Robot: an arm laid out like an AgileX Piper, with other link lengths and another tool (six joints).
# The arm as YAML. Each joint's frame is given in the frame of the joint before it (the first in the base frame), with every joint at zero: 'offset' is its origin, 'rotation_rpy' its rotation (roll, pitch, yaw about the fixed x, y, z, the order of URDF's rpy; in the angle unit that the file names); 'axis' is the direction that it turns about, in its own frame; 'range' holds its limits. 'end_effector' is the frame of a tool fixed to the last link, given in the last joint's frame.
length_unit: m
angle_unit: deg
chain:
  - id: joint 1
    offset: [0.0, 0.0, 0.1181]
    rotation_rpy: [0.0, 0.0, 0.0]
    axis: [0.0, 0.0, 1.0]
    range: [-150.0, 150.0]
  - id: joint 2
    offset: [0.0, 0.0, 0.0]
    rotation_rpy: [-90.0, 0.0, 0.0]
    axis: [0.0, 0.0, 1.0]
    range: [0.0, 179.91]
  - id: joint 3
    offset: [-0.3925, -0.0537, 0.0]
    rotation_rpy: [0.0, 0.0, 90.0]
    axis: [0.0, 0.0, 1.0]
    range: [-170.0, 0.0]
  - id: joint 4
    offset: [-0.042, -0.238, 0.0]
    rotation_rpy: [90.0, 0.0, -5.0]
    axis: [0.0, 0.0, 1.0]
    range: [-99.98, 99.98]
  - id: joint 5
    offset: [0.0, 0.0, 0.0]
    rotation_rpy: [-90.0, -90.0, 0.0]
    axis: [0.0, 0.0, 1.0]
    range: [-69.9, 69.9]
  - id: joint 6
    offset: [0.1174, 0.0, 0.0]
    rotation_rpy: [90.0, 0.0, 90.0]
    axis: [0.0, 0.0, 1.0]
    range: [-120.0, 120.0]
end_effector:
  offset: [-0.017, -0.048, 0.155]
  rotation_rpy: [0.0, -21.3, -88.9]
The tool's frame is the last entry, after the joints.
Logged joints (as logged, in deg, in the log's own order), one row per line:
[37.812 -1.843 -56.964 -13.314 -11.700 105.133]
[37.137 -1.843 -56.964 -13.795 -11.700 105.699]
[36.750 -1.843 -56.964 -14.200 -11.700 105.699]
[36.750 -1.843 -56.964 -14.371 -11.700 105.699]
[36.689 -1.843 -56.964 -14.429 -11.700 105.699]
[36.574 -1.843 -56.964 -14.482 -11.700 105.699]
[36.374 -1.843 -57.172 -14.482 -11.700 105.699]
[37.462 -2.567 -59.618 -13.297 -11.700 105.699]
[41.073 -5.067 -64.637 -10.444 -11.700 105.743]
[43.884 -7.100 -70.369 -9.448 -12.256 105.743]
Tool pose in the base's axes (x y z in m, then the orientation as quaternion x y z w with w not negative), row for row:
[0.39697 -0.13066 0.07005 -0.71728 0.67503 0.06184 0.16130]
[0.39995 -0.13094 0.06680 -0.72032 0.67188 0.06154 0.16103]
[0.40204 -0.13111 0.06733 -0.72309 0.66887 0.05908 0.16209]
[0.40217 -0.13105 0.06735 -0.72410 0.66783 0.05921 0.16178]
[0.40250 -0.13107 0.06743 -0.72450 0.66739 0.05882 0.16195]
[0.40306 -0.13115 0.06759 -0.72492 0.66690 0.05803 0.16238]
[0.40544 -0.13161 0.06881 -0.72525 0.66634 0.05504 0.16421]
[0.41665 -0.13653 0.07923 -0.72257 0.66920 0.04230 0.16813]
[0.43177 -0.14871 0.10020 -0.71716 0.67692 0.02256 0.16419]
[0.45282 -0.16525 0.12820 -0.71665 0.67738 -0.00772 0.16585]
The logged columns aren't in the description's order. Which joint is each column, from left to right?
Columns, left to right: joint 5, joint 4, joint 3, joint 6, joint 1, joint 2.
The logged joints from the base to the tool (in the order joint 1, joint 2, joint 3, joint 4, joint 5, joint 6), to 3 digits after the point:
[-11.700 105.133 -56.964 -1.843 37.812 -13.314]
[-11.700 105.699 -56.964 -1.843 37.137 -13.795]
[-11.700 105.699 -56.964 -1.843 36.750 -14.200]
[-11.700 105.699 -56.964 -1.843 36.750 -14.371]
[-11.700 105.699 -56.964 -1.843 36.689 -14.429]
[-11.700 105.699 -56.964 -1.843 36.574 -14.482]
[-11.700 105.699 -57.172 -1.843 36.374 -14.482]
[-11.700 105.699 -59.618 -2.567 37.462 -13.297]
[-11.700 105.743 -64.637 -5.067 41.073 -10.444]
[-12.256 105.743 -70.369 -7.100 43.884 -9.448]

